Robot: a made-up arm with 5 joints.
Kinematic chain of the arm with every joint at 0, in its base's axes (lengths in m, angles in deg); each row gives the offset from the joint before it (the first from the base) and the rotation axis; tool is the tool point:
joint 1: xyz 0 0 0.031 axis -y
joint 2: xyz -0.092 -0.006 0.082 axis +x
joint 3: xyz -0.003 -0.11 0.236 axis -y
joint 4: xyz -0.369 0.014 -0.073 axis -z
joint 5: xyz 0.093 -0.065 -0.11 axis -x
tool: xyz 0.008 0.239 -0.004
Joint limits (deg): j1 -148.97..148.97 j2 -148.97..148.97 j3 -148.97..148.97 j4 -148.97..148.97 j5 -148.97..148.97
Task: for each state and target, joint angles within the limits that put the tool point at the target. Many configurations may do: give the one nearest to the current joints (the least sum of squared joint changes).
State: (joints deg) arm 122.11 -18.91 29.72 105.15 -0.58
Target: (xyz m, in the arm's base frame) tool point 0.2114 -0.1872 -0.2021
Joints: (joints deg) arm 148.97 -8.94 -1.65 84.24 18.17
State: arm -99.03 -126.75 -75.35 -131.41 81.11
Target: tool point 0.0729 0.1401 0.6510
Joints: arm -106.01 -129.27 -52.21 -118.59 101.85
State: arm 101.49 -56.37 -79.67 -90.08 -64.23
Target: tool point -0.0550 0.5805 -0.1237
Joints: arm 108.91 -87.69 -76.44 -84.38 -77.72
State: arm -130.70 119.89 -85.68 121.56 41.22
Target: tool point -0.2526 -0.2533 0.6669
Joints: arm -117.11 136.39 -91.11 128.45 47.90
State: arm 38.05 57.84 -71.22 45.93 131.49
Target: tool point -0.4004 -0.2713 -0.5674
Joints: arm 41.78 80.44 -36.89 52.44 125.30
